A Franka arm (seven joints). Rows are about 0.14 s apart.
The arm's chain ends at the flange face. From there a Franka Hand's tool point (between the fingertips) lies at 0.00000 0.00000 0.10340 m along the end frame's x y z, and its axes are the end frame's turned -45 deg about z.
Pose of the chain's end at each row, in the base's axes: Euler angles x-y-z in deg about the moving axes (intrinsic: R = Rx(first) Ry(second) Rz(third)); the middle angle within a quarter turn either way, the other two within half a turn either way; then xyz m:
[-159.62 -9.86 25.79 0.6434 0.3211 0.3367]
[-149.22 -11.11 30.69 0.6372 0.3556 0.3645]
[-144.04 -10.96 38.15 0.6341 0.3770 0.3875]
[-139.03 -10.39 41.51 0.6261 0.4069 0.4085]
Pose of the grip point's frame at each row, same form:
[-159.62 -9.86 -19.21 0.6257 0.3566 0.2412]
[-149.22 -11.11 -14.31 0.6173 0.4075 0.2773]
[-144.04 -10.96 -6.85 0.6144 0.4366 0.3053]
[-139.03 -10.39 -3.49 0.6075 0.4736 0.3317]

